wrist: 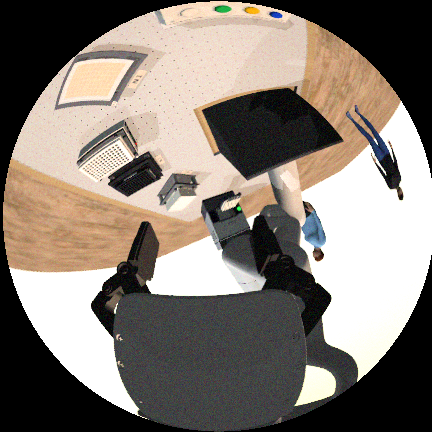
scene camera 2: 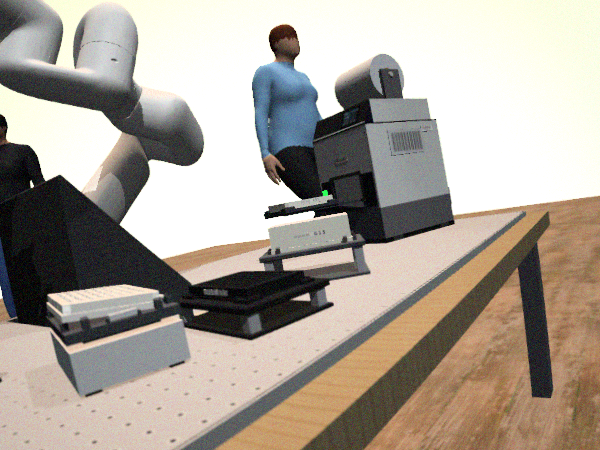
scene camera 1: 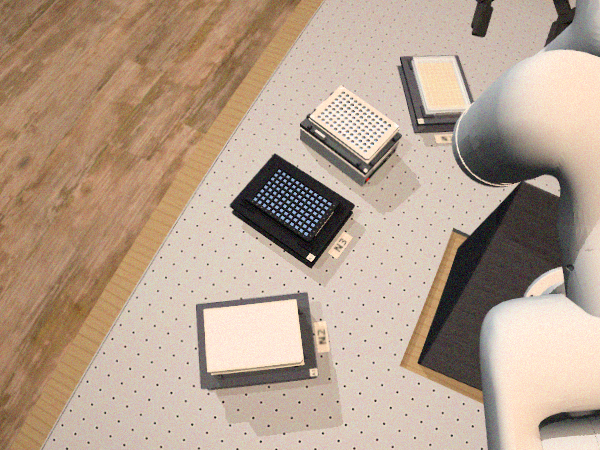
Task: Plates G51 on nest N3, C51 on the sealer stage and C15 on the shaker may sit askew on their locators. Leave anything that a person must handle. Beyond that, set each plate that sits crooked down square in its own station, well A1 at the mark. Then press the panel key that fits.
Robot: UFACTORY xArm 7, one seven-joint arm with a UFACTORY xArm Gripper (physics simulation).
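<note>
G51, a black plate with blue wells [scene camera 1: 294,202] [scene camera 2: 250,283] [wrist: 136,180], lies on black nest N3 [scene camera 1: 260,172]; its edges look near parallel to the nest in scene view 1. C15, a white plate [scene camera 1: 356,122] [scene camera 2: 102,297] [wrist: 107,159], is on the shaker [scene camera 1: 330,154] [scene camera 2: 125,355]; whether it sits level is unclear. C51, a low white plate [scene camera 2: 312,202] [wrist: 230,202], is on the sealer stage [scene camera 2: 345,206] beside a green light; its seating is too small to judge. My gripper [scene camera 1: 520,25] [wrist: 201,230] is open and empty, away from the plates. Panel keys, green [wrist: 222,9], amber [wrist: 251,10] and blue [wrist: 276,15], show beside a white one [wrist: 190,13].
A tall white plate [scene camera 1: 252,335] [scene camera 2: 308,233] stands on N2 [scene camera 1: 311,345]. A cream plate [scene camera 1: 442,84] [wrist: 95,80] lies on N1. A dark wedge [scene camera 1: 500,280] [wrist: 270,130] stands beside the arm. A person in blue [scene camera 2: 285,110] [wrist: 313,230] stands by the sealer [scene camera 2: 405,170]; another wears black [wrist: 389,167].
</note>
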